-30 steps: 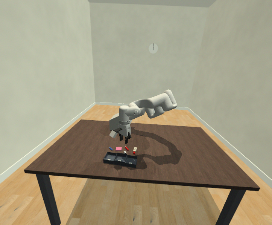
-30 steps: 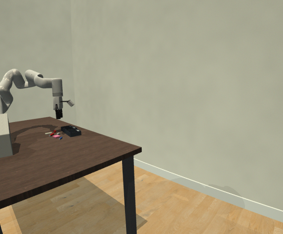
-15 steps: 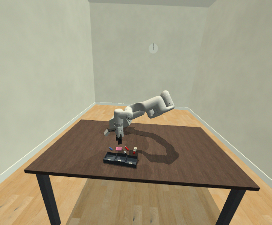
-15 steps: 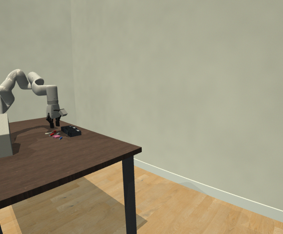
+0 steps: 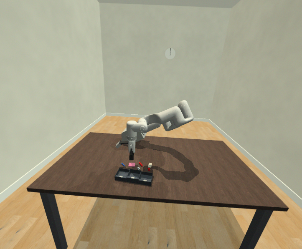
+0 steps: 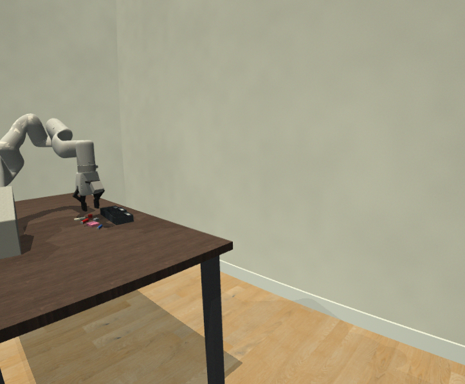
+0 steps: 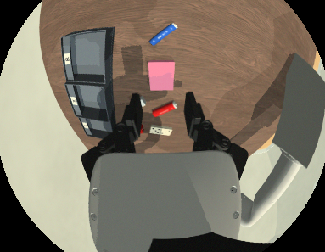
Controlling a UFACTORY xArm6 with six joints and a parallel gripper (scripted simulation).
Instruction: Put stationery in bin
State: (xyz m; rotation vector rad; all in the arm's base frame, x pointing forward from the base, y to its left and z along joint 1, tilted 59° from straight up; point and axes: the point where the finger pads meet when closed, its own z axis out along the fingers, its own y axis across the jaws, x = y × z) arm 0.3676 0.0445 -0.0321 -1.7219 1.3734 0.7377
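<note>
The pink eraser is 90 mm below my hand. Round my hand: pencil sharpener 80 mm below, 70 mm to the left, 40 mm ahead; red marker 80 mm below, 70 mm to the left, 20 mm behind; blue marker 90 mm below, 70 mm to the right, 10 mm ahead.
</note>
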